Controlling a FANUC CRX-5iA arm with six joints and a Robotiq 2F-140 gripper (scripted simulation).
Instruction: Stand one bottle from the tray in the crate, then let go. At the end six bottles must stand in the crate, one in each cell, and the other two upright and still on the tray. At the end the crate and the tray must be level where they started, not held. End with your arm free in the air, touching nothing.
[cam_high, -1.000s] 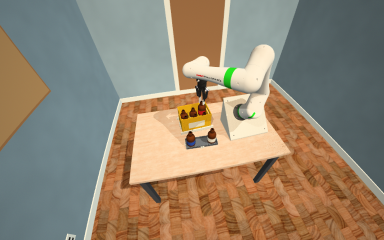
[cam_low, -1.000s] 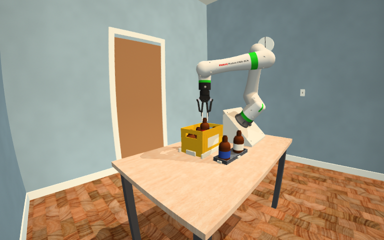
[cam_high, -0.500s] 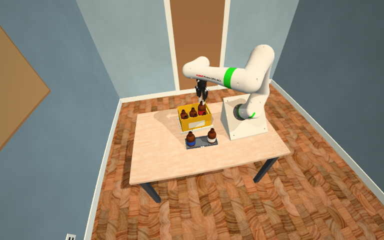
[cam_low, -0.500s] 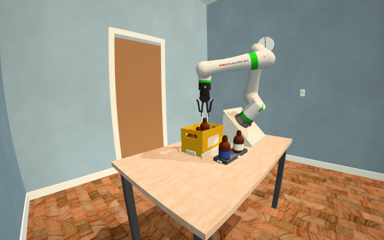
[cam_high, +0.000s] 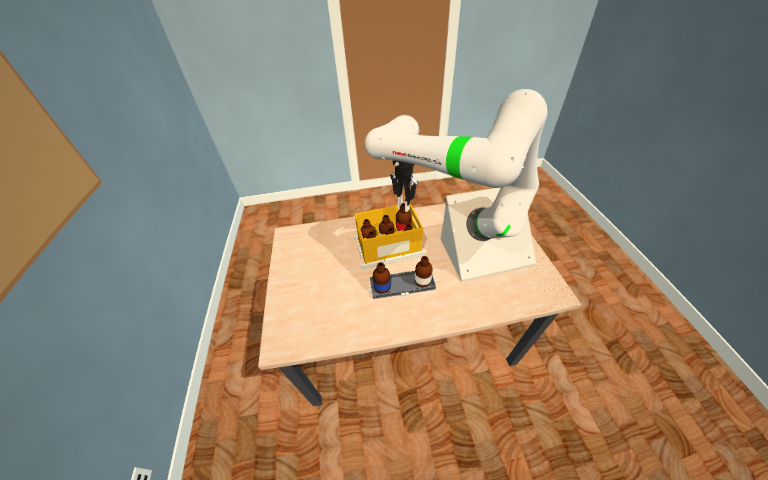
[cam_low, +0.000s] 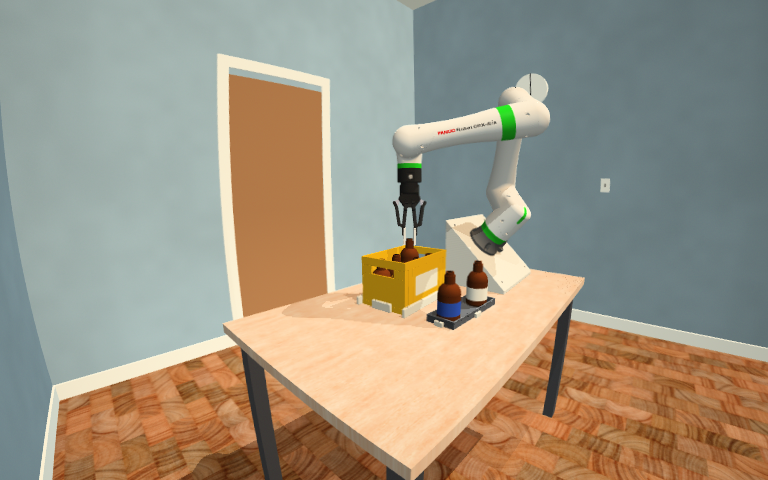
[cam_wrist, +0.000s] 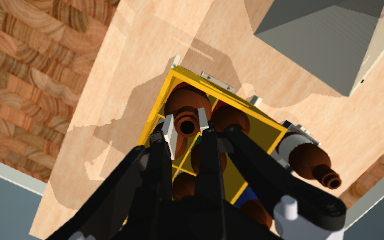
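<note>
Now: the yellow crate 80 mm ahead of my hand, 60 mm to the left of it and 140 mm below it. Round my hand: dark tray 30 mm ahead, 290 mm to the left, 210 mm below; then blue-labelled bottle 120 mm ahead, 300 mm to the left, 140 mm below.
</note>
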